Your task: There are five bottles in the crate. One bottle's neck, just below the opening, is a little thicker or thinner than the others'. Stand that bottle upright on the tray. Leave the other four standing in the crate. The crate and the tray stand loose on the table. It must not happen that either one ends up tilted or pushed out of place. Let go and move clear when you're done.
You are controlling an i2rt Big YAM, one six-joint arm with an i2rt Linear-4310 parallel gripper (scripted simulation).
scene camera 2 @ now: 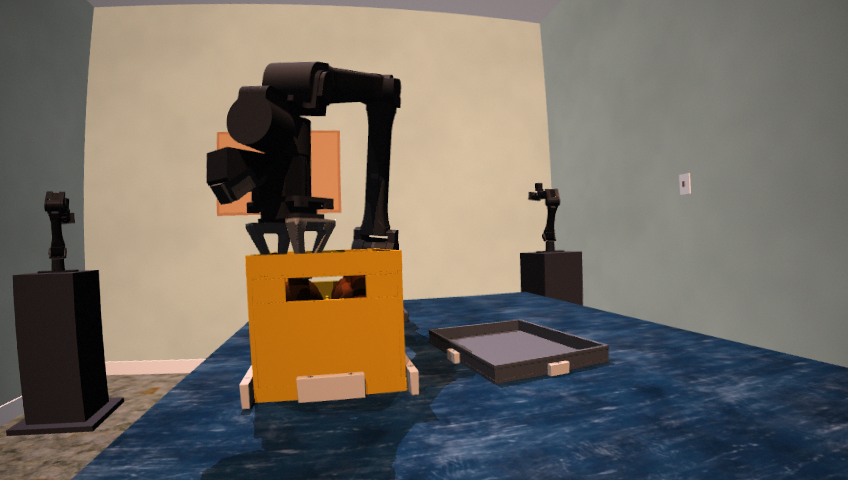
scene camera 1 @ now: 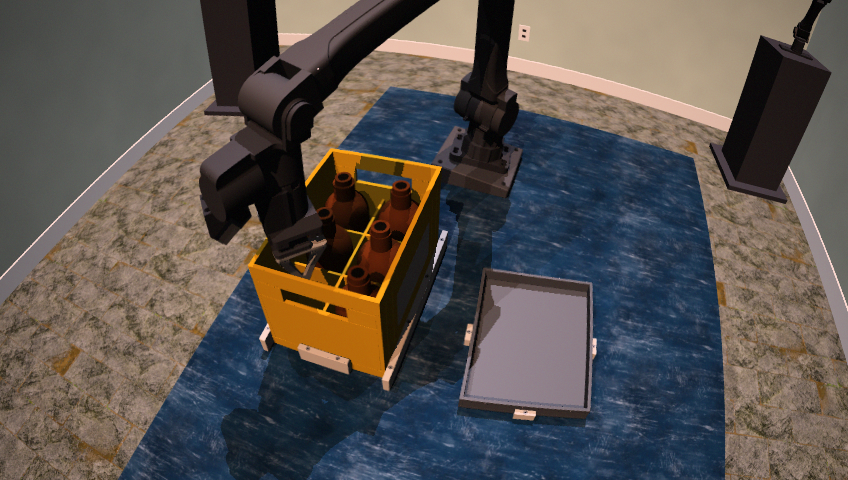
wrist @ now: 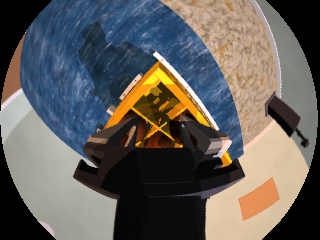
Note:
I see my gripper, a dark grey tray and an orange crate.
My gripper also shows in scene camera 1 and in the wrist view.

